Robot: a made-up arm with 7 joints.
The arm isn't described. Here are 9 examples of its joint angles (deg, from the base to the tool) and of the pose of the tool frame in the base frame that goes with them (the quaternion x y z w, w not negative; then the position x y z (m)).
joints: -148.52 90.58 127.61 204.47 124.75 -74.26 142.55
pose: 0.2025 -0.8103 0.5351 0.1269 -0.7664 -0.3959 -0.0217
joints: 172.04 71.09 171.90 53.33 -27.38 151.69 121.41
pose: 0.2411 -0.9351 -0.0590 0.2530 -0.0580 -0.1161 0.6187
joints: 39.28 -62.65 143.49 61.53 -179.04 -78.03 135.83
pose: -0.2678 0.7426 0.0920 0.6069 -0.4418 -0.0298 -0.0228
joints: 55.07 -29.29 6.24 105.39 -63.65 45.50 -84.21
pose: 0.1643 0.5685 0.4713 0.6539 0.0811 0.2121 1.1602
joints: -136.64 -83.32 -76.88 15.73 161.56 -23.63 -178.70
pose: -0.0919 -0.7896 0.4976 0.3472 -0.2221 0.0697 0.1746
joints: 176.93 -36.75 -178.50 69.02 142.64 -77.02 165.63
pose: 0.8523 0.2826 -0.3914 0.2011 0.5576 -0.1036 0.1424
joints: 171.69 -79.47 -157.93 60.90 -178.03 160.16 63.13
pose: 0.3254 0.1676 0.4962 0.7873 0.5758 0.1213 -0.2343
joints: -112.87 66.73 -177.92 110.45 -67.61 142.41 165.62
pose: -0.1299 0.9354 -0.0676 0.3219 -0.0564 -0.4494 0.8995
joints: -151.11 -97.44 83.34 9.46 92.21 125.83 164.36
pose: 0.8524 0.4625 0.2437 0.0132 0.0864 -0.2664 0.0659
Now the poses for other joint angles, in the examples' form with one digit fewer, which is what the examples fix.
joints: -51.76 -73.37 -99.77 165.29 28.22 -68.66 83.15
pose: -0.413 0.633 0.459 0.468 -0.528 0.801 0.410
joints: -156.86 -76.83 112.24 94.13 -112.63 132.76 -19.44
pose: -0.111 -0.165 -0.583 0.788 0.836 -0.248 0.269
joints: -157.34 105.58 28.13 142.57 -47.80 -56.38 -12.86
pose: 0.370 -0.531 0.232 0.726 -0.787 -0.532 -0.184
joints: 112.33 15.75 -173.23 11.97 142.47 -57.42 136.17
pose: -0.936 -0.093 0.335 0.055 -0.009 -0.179 0.196
